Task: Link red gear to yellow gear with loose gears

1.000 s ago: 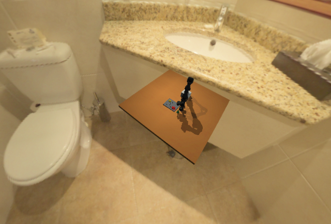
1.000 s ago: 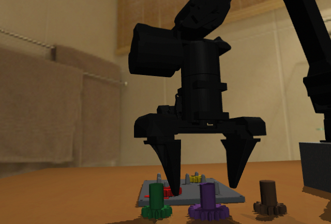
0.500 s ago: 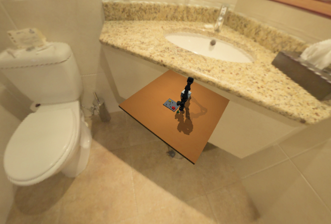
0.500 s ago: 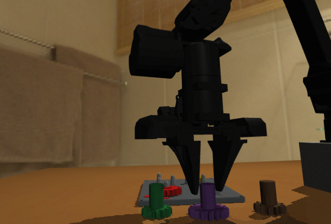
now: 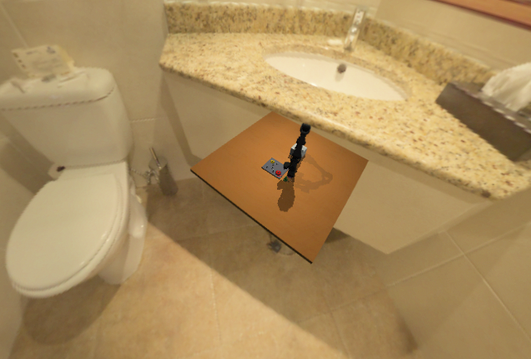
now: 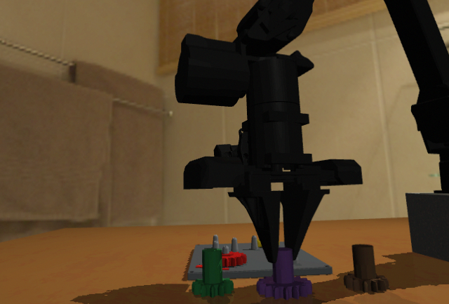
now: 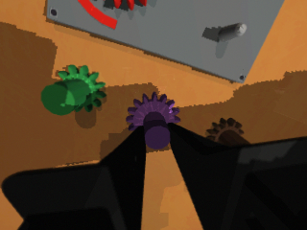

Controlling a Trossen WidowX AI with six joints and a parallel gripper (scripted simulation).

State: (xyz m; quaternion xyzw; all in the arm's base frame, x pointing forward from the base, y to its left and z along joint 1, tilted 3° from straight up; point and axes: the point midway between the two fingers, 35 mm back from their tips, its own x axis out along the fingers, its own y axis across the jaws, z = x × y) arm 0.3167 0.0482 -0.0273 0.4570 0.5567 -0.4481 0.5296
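Right now the red gear is 11 cm to the right of my gripper tip, 3 cm ahead of it and 1 cm below it. From my gripper tip the other things lie so: purple gear 1 cm below; brown gear 8 cm behind, 2 cm to the left, 1 cm below; green gear 7 cm ahead, 2 cm to the right, 1 cm below.
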